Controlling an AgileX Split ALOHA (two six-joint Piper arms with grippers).
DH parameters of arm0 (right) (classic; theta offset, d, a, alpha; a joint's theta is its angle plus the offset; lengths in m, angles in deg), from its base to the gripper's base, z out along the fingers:
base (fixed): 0 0 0 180
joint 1: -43.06 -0.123 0 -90
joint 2: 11.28 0 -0.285 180
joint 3: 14.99 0 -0.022 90
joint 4: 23.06 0.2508 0 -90
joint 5: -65.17 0 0.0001 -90
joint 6: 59.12 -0.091 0 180
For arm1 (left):
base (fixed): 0 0 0 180
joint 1: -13.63 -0.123 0 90
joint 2: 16.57 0 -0.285 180
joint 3: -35.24 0 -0.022 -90
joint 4: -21.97 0.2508 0 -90
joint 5: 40.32 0 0.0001 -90
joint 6: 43.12 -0.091 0 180
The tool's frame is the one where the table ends.
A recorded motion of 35 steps. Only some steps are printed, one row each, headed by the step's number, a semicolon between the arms.
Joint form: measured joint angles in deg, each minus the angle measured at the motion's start. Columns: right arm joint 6, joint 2, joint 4, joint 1, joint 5, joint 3; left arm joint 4, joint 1, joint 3, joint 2, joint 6, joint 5.
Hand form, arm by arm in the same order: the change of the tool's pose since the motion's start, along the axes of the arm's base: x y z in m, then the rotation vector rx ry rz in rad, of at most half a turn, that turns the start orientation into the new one. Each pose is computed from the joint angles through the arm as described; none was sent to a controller.
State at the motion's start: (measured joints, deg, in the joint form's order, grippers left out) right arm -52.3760 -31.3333 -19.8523 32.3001 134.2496 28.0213; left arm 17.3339 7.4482 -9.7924 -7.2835 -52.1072 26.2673
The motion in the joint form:
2: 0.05 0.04 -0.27 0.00 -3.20 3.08; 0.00 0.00 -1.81 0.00 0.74 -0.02
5: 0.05 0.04 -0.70 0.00 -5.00 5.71; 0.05 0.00 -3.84 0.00 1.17 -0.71
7: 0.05 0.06 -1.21 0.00 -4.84 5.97; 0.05 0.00 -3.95 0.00 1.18 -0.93
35: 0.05 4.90 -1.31 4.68 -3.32 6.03; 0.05 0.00 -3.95 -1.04 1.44 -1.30
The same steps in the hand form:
2: 0.0069 0.0008 -0.0115 -0.0030 -0.0034 -0.0041; 0.0036 0.0004 -0.0085 -0.0144 0.0308 0.0068
5: 0.0114 0.0010 -0.0228 -0.0120 0.0097 -0.0084; 0.0079 0.0010 -0.0173 -0.0230 0.0540 0.0122
7: 0.0115 0.0003 -0.0243 -0.0215 0.0150 -0.0115; 0.0082 0.0010 -0.0176 -0.0231 0.0521 0.0126
35: -0.0017 -0.0033 -0.0249 -0.0142 -0.0407 -0.0936; 0.0059 0.0008 -0.0172 -0.0248 0.0275 0.0151

